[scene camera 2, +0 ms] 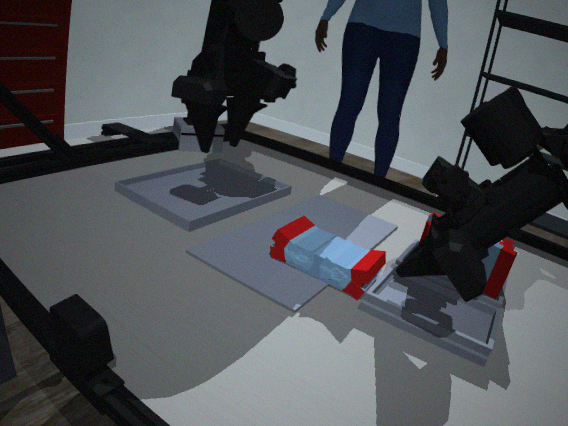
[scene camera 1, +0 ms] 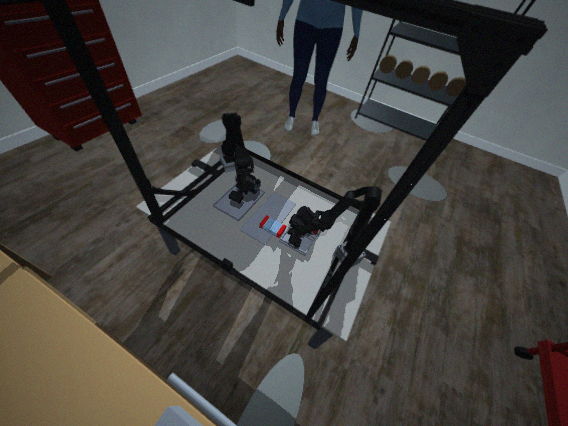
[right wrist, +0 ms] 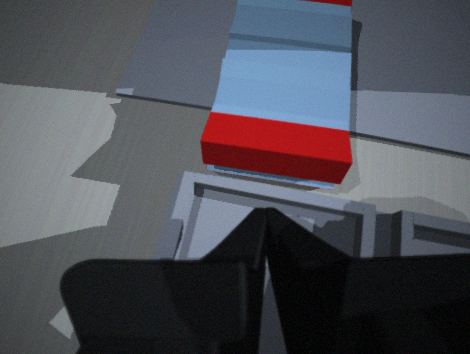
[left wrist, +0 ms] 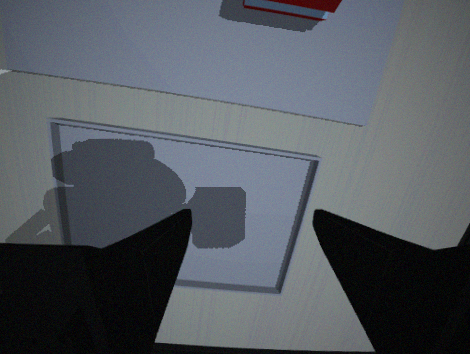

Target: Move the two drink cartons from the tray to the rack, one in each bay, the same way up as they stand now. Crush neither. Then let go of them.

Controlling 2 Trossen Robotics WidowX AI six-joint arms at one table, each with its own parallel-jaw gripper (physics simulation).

Scene:
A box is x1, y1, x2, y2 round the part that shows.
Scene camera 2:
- my left gripper: [171, 38, 296, 152]
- my right gripper: [396, 156, 526, 301]
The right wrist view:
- my right gripper: [60, 207, 469, 353]
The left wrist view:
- my left gripper: [0, 209, 469, 353]

